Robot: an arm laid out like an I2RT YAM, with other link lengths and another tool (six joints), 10 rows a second.
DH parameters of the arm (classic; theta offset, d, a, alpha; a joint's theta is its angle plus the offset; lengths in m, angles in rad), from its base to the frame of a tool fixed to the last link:
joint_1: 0 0.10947 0.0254 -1.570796
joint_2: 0 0 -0.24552 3.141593
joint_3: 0.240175 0 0.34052 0
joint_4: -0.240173 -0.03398 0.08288 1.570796
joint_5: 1.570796 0.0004 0 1.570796
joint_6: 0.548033 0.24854 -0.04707 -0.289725
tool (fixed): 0 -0.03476 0 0
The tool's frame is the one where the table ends.
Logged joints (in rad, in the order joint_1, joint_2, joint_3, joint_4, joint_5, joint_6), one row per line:
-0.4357, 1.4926, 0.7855, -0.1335, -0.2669, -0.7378
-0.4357, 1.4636, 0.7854, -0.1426, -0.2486, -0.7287
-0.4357, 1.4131, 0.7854, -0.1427, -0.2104, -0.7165
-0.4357, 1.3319, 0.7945, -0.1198, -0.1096, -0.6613
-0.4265, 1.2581, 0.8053, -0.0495, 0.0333, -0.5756
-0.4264, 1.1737, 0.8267, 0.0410, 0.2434, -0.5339
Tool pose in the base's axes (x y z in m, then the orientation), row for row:
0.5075, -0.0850, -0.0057, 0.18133, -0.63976, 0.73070, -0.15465
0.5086, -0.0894, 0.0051, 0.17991, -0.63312, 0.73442, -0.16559
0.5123, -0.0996, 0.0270, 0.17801, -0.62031, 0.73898, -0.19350
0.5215, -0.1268, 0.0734, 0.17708, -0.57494, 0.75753, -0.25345
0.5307, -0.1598, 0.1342, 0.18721, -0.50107, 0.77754, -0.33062
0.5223, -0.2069, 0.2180, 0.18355, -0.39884, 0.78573, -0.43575
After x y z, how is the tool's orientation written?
As a quaternion, w x y z.
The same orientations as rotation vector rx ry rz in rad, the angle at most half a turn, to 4 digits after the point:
-1.8065, 2.0633, -0.4367
-1.7891, 2.0754, -0.4679
-1.7548, 2.0905, -0.5474
-1.6272, 2.1440, -0.7173
-1.4104, 2.1886, -0.9306
-1.1248, 2.2160, -1.2289

